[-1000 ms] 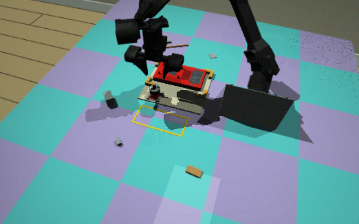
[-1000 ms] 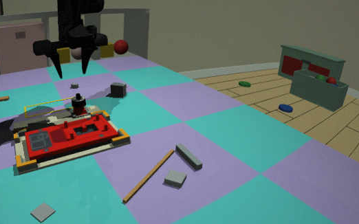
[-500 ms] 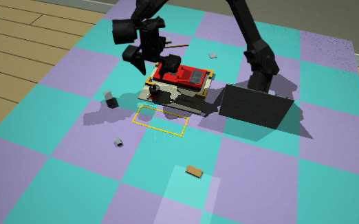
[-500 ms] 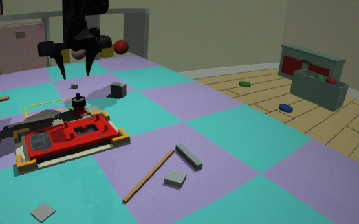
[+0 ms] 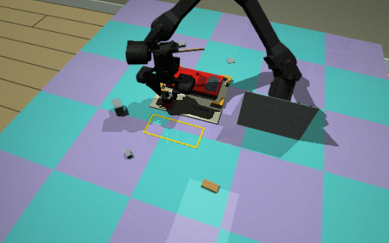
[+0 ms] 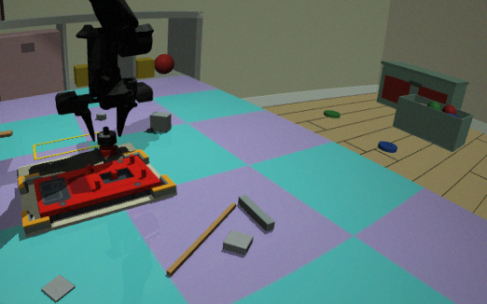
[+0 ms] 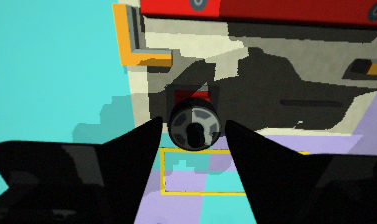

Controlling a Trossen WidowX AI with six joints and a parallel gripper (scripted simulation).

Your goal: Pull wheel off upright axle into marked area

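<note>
My gripper tip is right at the wheel. Round my gripper tip: wooden stick: 300 mm to the right, 80 mm ahead, 30 mm below.
</note>
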